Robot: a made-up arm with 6 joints.
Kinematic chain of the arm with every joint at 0, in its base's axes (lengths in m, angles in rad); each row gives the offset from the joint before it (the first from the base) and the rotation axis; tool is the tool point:
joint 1: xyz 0 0 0.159 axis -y
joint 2: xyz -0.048 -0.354 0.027 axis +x
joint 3: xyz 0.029 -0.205 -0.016 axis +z
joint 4: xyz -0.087 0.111 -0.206 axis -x
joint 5: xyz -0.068 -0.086 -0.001 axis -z
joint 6: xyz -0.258 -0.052 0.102 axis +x
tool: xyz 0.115 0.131 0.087
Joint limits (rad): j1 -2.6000..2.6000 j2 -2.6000..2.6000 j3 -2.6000..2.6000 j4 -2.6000..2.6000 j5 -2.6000..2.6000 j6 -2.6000..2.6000
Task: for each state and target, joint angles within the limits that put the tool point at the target. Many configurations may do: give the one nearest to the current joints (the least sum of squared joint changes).
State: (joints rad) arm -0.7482 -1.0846 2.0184 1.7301 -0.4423 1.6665
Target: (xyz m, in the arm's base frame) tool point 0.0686 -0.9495 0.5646
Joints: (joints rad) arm -0.7326 -0.6462 2.2002 2.0359 -0.2793 1.5168
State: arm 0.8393 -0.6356 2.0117 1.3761 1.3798 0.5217
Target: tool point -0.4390 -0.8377 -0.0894
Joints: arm 1.4696 -1.0901 1.8782 1.5969 1.1284 0.9648
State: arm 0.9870 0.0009 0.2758 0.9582 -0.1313 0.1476
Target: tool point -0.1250 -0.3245 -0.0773
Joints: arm 1.0196 -0.1884 -0.1832 0.4143 0.1312 0.1071
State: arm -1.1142 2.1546 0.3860 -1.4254 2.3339 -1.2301
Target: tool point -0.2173 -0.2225 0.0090
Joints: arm -0.9664 1.0799 0.3124 -1.2214 2.3954 -0.6571
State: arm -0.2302 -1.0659 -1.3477 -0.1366 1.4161 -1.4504
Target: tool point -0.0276 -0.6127 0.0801
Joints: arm -0.3536 -1.3209 -0.9884 0.1620 1.3006 -1.8399
